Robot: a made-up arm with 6 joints.
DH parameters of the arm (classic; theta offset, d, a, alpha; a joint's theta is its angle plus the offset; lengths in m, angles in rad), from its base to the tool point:
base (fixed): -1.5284 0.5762 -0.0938 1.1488
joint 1: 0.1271 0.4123 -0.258 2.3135
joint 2: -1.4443 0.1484 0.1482 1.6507
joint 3: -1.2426 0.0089 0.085 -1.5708
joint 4: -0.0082 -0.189 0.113 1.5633
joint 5: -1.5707 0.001 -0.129 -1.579
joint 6: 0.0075 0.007 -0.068 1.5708
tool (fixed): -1.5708 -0.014 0 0
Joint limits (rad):
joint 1: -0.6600..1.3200
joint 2: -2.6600..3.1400
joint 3: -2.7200..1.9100
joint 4: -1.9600..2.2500
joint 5: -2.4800..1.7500
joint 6: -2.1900..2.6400
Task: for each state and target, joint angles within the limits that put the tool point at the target. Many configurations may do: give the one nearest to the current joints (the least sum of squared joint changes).
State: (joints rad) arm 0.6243 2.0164 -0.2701 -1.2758 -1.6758 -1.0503
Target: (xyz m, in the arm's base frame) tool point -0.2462 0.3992 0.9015
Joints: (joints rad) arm 0.0086 1.7214 -0.2865 -1.1155 -1.8759 -0.8796
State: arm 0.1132 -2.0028 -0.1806 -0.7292 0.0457 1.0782
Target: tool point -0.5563 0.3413 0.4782
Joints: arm 0.4652 -1.8114 -0.0923 -0.8794 0.3001 1.0224
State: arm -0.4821 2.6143 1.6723 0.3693 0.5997 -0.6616
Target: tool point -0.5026 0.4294 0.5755
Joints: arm -0.6600 2.6666 1.9100 0.3894 0.2326 -0.2448
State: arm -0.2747 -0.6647 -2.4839 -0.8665 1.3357 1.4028
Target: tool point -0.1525 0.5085 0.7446
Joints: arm -0.6431 -0.9062 -2.4446 -0.8114 0.9595 1.3773
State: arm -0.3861 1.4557 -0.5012 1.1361 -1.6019 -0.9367
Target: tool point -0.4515 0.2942 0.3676
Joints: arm -0.1918 1.2138 -0.9692 1.9471 -1.6890 -1.0566
